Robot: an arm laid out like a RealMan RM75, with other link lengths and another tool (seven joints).
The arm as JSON. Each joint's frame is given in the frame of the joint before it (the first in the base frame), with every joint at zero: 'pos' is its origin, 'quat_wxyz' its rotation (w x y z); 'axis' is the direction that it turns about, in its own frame. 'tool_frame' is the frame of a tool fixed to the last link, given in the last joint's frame.
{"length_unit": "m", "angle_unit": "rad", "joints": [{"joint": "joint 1", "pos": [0.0, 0.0, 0.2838], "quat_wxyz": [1.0, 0.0, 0.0, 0.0], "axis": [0.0, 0.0, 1.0]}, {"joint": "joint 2", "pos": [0.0, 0.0, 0.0], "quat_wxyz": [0.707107, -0.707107, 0.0, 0.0], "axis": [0.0, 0.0, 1.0]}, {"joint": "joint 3", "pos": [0.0, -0.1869, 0.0], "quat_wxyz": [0.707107, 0.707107, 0.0, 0.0], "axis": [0.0, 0.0, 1.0]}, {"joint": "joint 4", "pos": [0.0, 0.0, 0.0], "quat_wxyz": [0.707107, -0.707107, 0.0, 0.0], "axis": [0.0, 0.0, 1.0]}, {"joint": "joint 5", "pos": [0.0, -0.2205, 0.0], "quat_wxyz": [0.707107, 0.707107, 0.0, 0.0], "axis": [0.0, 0.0, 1.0]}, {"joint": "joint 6", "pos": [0.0, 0.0, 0.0], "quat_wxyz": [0.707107, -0.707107, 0.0, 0.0], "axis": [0.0, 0.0, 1.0]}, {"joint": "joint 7", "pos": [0.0, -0.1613, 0.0], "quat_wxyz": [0.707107, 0.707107, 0.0, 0.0], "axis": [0.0, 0.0, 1.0]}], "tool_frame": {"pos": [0.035, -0.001, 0.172], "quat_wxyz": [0.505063, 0.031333, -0.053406, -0.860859]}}
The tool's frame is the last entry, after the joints.
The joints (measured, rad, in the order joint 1, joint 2, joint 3, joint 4, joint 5, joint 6, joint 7), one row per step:
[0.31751, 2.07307, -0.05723, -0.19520, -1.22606, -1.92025, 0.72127]
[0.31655, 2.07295, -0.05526, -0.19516, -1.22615, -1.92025, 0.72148]
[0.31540, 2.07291, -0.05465, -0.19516, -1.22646, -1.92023, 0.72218]
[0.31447, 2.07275, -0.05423, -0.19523, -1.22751, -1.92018, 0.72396]
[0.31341, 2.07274, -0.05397, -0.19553, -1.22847, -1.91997, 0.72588]
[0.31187, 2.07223, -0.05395, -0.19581, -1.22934, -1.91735, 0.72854]
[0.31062, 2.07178, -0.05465, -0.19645, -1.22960, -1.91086, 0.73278]
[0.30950, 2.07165, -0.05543, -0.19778, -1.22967, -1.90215, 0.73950]
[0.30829, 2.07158, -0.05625, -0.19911, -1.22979, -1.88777, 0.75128]
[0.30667, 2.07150, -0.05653, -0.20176, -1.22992, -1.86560, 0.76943]
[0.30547, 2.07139, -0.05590, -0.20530, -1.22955, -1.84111, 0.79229]
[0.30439, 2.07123, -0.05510, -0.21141, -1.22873, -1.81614, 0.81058]
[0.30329, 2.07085, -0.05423, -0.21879, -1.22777, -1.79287, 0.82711]
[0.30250, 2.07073, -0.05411, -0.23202, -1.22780, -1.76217, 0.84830]
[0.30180, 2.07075, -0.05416, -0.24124, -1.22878, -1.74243, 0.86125]
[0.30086, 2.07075, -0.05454, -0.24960, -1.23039, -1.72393, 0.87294]
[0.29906, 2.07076, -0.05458, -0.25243, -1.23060, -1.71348, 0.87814]
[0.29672, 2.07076, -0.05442, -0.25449, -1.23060, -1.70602, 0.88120]
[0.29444, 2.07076, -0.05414, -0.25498, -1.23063, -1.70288, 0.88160]
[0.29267, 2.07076, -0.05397, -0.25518, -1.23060, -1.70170, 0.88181]
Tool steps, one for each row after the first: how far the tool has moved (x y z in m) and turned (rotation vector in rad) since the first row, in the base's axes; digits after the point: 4 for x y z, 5 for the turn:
[0.0007, -0.0003, 0.0005, 0.00147, 0.00060, -0.00181]
[0.0012, -0.0005, 0.0006, 0.00134, 0.00117, -0.00292]
[0.0015, -0.0007, 0.0004, -0.00013, 0.00213, -0.00313]
[0.0019, -0.0008, 0.0002, -0.00175, 0.00314, -0.00351]
[0.0030, -0.0006, -0.0001, -0.00460, 0.00467, -0.00622]
[0.0050, 0.0003, -0.0007, -0.00960, 0.00785, -0.01144]
[0.0075, 0.0016, -0.0014, -0.01641, 0.01309, -0.01766]
[0.0114, 0.0038, -0.0028, -0.02784, 0.02342, -0.02736]
[0.0176, 0.0070, -0.0045, -0.04407, 0.03932, -0.04261]
[0.0243, 0.0105, -0.0059, -0.06147, 0.05928, -0.05852]
[0.0314, 0.0138, -0.0065, -0.07482, 0.07380, -0.07659]
[0.0381, 0.0168, -0.0066, -0.08560, 0.08553, -0.09384]
[0.0463, 0.0207, -0.0067, -0.09977, 0.09723, -0.11550]
[0.0516, 0.0231, -0.0069, -0.10888, 0.10348, -0.12971]
[0.0567, 0.0253, -0.0074, -0.11791, 0.10900, -0.14330]
[0.0603, 0.0261, -0.0077, -0.12215, 0.11317, -0.15298]
[0.0634, 0.0264, -0.0079, -0.12448, 0.11577, -0.16128]
[0.0653, 0.0261, -0.0079, -0.12498, 0.11663, -0.16646]
[0.0665, 0.0258, -0.0079, -0.12504, 0.11709, -0.16933]

